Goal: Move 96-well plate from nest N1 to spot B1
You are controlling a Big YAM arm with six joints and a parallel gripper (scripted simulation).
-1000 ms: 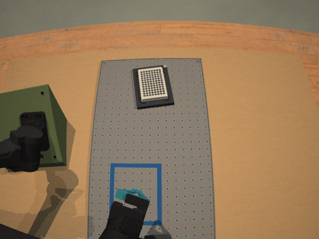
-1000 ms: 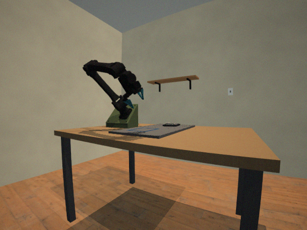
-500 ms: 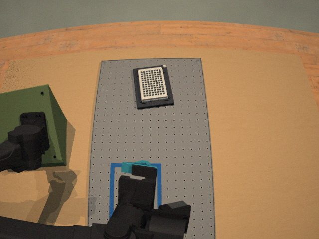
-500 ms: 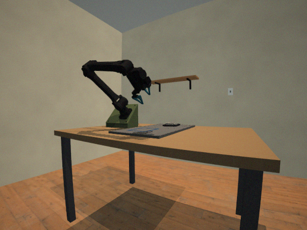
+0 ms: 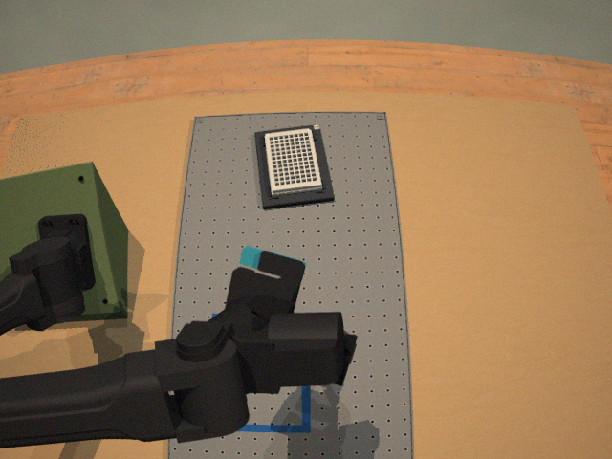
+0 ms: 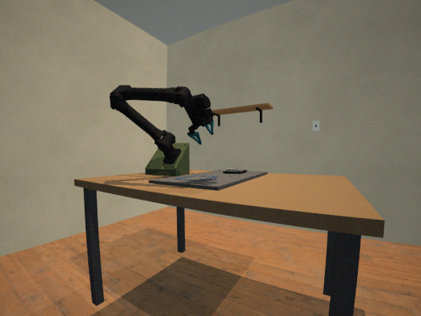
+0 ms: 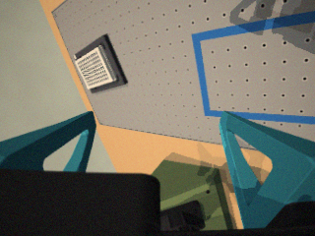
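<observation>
The white 96-well plate lies 4 cm ahead of my hand, 34 cm to the left of it and 19 cm below it. Also, from my hand: dark plate nest N1 (4 cm ahead, 34 cm to the left, 20 cm below).
</observation>
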